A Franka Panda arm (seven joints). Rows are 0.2 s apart.
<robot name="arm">
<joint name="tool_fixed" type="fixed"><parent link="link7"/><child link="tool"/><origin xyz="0 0 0.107"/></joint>
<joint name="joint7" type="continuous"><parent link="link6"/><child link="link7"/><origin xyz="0.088 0 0" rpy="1.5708 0 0"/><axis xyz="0 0 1"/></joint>
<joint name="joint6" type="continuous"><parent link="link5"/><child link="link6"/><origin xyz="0 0 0" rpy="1.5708 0 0"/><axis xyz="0 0 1"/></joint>
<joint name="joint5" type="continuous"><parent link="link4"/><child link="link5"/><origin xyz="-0.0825 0.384 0" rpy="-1.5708 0 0"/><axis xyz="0 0 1"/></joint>
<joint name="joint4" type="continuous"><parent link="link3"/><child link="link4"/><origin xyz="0.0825 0 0" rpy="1.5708 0 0"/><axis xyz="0 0 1"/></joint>
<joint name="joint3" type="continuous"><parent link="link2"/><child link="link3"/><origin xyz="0 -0.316 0" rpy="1.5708 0 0"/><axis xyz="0 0 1"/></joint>
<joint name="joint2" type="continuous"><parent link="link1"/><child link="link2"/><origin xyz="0 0 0" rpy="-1.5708 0 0"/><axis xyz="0 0 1"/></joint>
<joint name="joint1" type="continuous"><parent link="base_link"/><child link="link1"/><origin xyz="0 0 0.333"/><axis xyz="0 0 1"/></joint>
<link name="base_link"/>
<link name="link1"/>
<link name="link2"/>
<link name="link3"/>
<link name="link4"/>
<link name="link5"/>
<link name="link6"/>
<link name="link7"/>
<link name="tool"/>
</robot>
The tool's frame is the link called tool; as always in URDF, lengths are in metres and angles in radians. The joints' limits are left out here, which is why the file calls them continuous.
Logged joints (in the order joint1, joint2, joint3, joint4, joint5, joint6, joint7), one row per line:
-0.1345 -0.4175 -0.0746 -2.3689 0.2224 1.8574 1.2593
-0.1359 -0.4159 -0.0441 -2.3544 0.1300 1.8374 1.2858
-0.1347 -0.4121 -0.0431 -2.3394 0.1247 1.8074 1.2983
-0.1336 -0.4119 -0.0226 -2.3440 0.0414 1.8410 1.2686
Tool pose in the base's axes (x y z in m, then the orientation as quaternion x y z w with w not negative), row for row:
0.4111 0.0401 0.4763 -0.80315 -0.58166 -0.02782 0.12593
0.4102 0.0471 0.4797 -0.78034 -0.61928 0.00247 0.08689
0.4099 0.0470 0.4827 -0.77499 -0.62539 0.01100 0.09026
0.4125 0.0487 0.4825 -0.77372 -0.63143 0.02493 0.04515
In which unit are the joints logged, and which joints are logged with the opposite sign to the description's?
The joints are logged in radians. Opposite sign: joint1, joint7.
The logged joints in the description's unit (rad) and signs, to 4 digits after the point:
0.1345 -0.4175 -0.0746 -2.3689 0.2224 1.8574 -1.2593
0.1359 -0.4159 -0.0441 -2.3544 0.1300 1.8374 -1.2858
0.1347 -0.4121 -0.0431 -2.3394 0.1247 1.8074 -1.2983
0.1336 -0.4119 -0.0226 -2.3440 0.0414 1.8410 -1.2686

